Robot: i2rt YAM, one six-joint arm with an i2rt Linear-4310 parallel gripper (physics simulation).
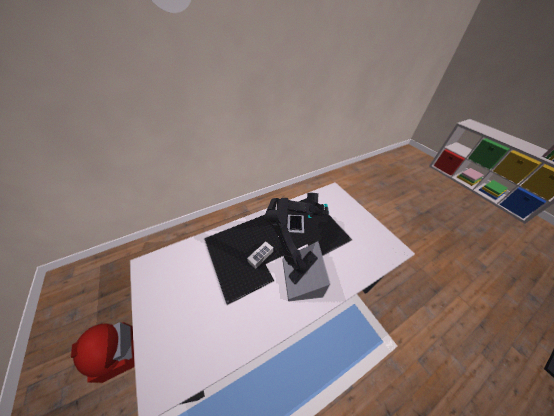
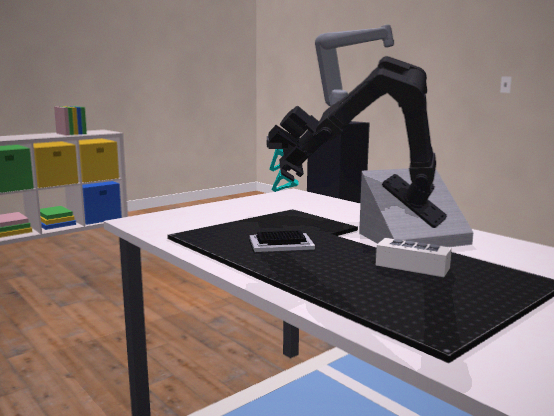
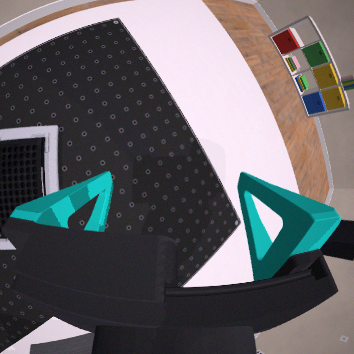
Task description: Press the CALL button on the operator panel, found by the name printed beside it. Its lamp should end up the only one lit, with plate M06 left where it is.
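Frame: origin at the arm's base, x left, y up, z ahead, level; centimetres.
Seen in the pictures: gripper, between the fingertips: (image 1: 320,211) (image 2: 272,180) (image 3: 174,178); arm's base, origin of its link: (image 1: 303,267) (image 2: 413,201).
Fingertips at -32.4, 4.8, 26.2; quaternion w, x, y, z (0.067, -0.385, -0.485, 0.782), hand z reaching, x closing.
Note:
Pixels of each thing's middle, then the offset from my fingertips to it, as dx, dy, dz. Level surfaces: height alone.
- white box, middle of its body: (image 2: 413,256) (image 1: 260,254) +48.2, -12.3, -2.7
- white frame, middle of its body: (image 3: 14,188) (image 2: 281,237) (image 1: 295,222) +13.4, -13.2, +8.7
- black mat, height of its surface: dy -15.0
- white table, height of its surface: dy -16.3
The operator panel, a white box (image 1: 260,255) (image 2: 413,260) with a row of several dark squares on its top, stands on the black perforated mat near the grey wedge base. Its printed names and lamps are too small to read. A black grid plate in a white frame (image 1: 295,223) (image 2: 281,240) (image 3: 51,165) lies on the mat; no M06 label is readable. My gripper (image 1: 317,211) (image 2: 283,171) (image 3: 174,178) is open and empty, with teal fingers wide apart. It hangs above the far end of the mat, beyond the framed plate and well away from the panel.
The arm stands on a grey wedge block (image 1: 307,287) (image 2: 380,215) beside the black mat (image 1: 227,275) (image 2: 320,285) (image 3: 150,125) on the white table (image 1: 175,310) (image 2: 225,212) (image 3: 200,75). A red helmet-like object (image 1: 97,350) is beyond the table's left edge. A storage shelf is farther away.

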